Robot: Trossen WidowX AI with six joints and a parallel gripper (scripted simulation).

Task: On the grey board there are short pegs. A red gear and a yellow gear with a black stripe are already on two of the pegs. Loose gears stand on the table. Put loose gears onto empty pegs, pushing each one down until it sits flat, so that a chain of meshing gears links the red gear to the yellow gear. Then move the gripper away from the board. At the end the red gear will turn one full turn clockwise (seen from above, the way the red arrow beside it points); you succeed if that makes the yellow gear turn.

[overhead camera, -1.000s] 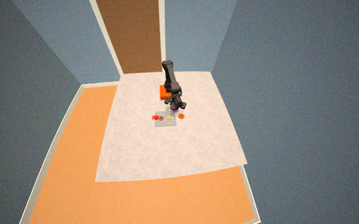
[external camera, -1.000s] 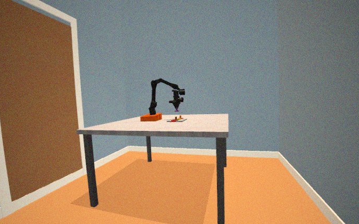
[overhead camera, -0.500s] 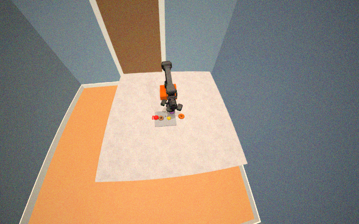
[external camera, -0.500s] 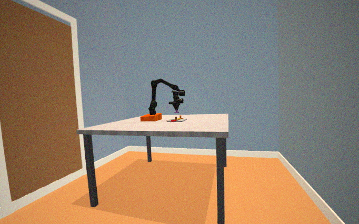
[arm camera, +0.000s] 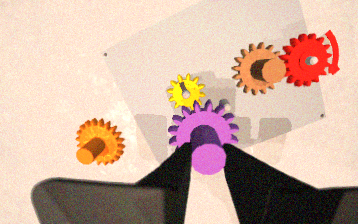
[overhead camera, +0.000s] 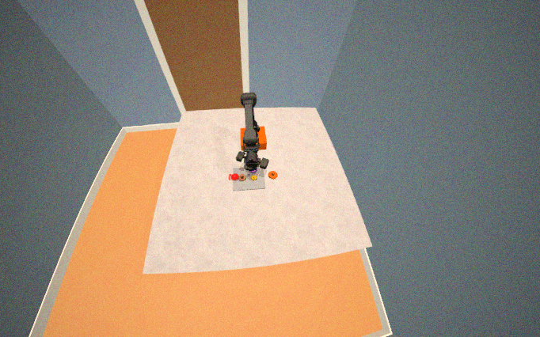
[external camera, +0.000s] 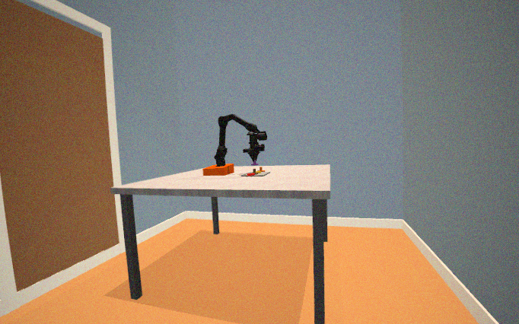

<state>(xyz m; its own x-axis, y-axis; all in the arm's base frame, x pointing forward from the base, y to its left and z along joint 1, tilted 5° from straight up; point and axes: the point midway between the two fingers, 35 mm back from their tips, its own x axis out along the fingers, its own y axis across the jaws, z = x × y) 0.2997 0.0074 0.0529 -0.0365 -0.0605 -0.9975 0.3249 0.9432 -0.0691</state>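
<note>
Now: gripper tip 20 mm short of the yellow gear, 10 mm to the right of it and 80 mm above it. Round my gripper tip: red gear: 20 mm ahead, 120 mm to the right, 80 mm below; then purple gear: 10 mm below; then brown gear: 30 mm ahead, 70 mm to the right, 70 mm below.
</note>
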